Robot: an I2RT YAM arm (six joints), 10 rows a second.
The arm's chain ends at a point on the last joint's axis. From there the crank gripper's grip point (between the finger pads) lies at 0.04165 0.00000 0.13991 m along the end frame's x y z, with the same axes.
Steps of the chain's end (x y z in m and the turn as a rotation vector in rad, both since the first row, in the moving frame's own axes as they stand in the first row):
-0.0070 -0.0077 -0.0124 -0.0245 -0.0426 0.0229
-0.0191 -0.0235 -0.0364 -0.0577 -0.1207 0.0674
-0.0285 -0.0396 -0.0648 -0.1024 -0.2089 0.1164
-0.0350 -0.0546 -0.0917 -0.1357 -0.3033 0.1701
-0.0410 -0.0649 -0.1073 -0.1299 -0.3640 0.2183
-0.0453 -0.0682 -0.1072 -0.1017 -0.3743 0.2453
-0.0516 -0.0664 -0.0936 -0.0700 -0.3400 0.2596
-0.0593 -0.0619 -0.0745 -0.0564 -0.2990 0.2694
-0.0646 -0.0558 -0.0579 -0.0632 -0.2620 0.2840
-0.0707 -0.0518 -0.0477 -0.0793 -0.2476 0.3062
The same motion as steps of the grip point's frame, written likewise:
-0.0130 -0.0034 -0.0108 -0.0245 -0.0426 0.0229
-0.0366 -0.0131 -0.0327 -0.0577 -0.1207 0.0674
-0.0594 -0.0219 -0.0602 -0.1024 -0.2089 0.1164
-0.0805 -0.0319 -0.0875 -0.1357 -0.3033 0.1701
-0.0959 -0.0430 -0.1035 -0.1299 -0.3640 0.2183
-0.1017 -0.0501 -0.1030 -0.1017 -0.3743 0.2453
-0.1027 -0.0520 -0.0885 -0.0700 -0.3400 0.2596
-0.1044 -0.0485 -0.0691 -0.0564 -0.2990 0.2694
-0.1046 -0.0405 -0.0527 -0.0632 -0.2620 0.2840
-0.1093 -0.0334 -0.0428 -0.0793 -0.2476 0.3062

